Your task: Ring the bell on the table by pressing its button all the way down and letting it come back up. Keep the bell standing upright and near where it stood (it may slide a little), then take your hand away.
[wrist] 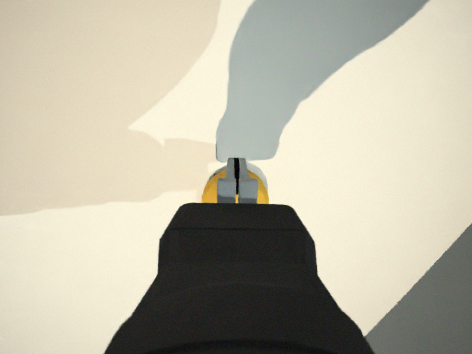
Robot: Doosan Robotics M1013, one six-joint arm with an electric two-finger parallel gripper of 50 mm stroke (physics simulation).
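Note:
The bell has a round yellow dome on the pale table, near the middle of the wrist view. Parts of the dome show to the left and right of the fingers; its lower part is hidden by the dark gripper body. My gripper is shut with nothing between its fingers, and the fingertips are in front of the dome as seen from above. The bell's button is hidden behind the fingers, so I cannot tell whether they touch it or whether it is pressed.
A grey-blue shadow of the arm falls across the table beyond the fingers, and a fainter tan shadow lies at the left. A dark grey area lies past the table's edge at the lower right.

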